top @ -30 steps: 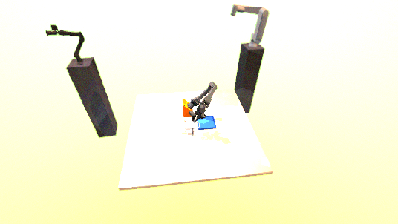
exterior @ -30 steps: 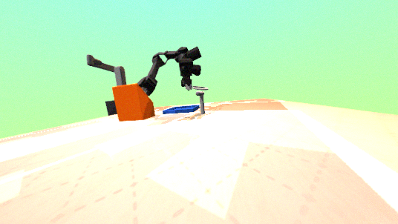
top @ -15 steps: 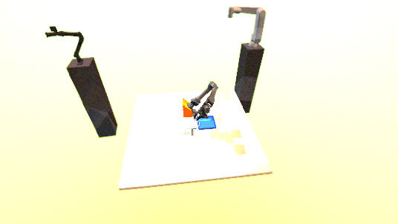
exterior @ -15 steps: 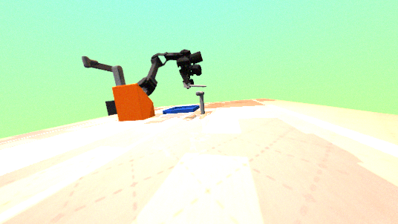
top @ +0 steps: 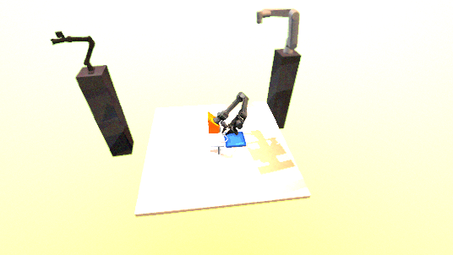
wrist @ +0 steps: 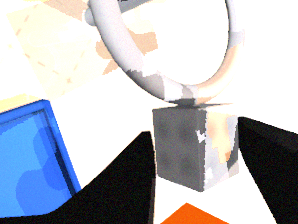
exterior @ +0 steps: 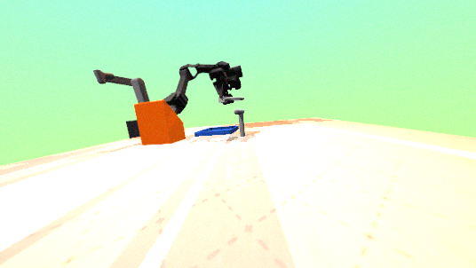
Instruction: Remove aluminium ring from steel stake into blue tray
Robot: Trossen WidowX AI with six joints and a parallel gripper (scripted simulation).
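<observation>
Right now the blue tray is 150 mm below my gripper tip, 130 mm to the left of it and 70 mm behind it. Also, from my gripper tip: aluminium ring 40 mm ahead, 10 mm to the right.
</observation>
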